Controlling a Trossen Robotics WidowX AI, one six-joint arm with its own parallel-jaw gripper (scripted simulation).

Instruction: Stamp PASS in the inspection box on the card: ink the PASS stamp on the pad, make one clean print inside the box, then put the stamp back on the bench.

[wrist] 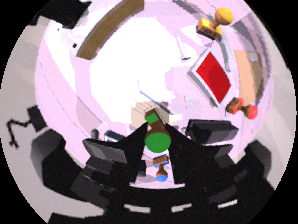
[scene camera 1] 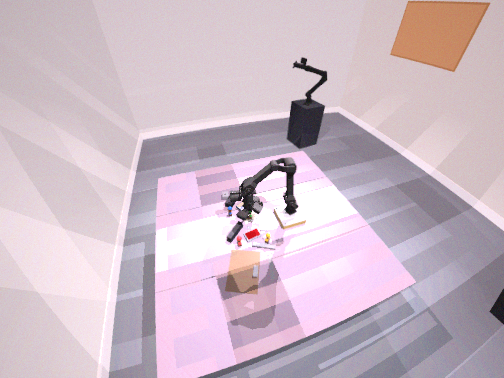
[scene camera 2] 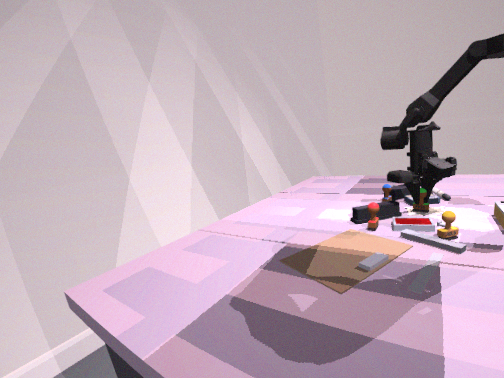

Labels:
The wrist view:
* gripper
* green-knobbed stamp
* brown card
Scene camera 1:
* brown card
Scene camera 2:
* gripper
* brown card

